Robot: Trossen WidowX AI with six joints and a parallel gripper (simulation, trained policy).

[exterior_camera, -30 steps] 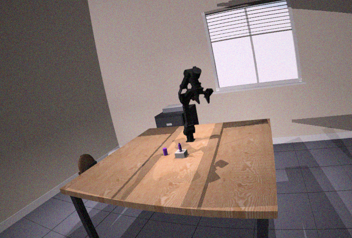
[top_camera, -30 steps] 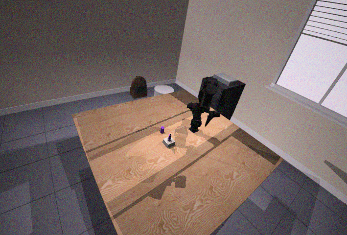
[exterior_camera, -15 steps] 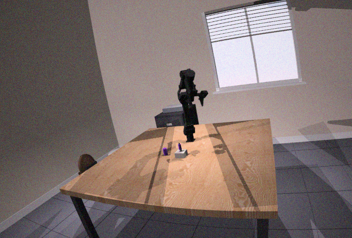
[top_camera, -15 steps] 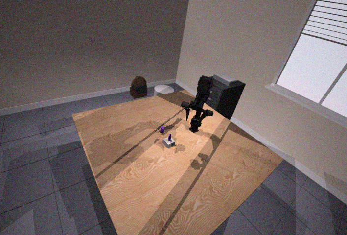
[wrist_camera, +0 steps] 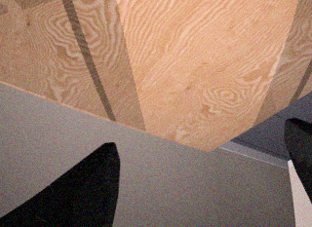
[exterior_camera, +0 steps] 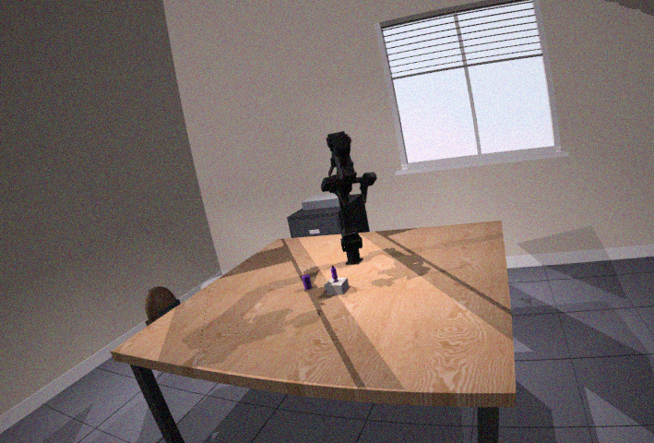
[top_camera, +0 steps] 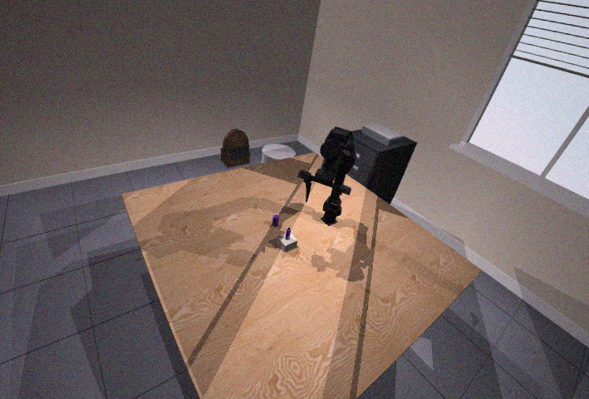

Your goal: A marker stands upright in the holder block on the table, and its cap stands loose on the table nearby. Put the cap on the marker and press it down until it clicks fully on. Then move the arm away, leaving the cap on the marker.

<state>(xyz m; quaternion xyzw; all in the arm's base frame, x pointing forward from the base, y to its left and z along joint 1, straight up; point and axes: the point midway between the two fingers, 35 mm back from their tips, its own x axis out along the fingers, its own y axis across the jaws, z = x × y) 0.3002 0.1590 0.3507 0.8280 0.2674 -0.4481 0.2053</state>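
Now: gripper tip 300 mm above the purple cap, 270 mm to the left of it and 50 mm past it. The rest, counted from my gripper tip: grey holder block (300 mm below, 130 mm to the right, 20 mm behind).
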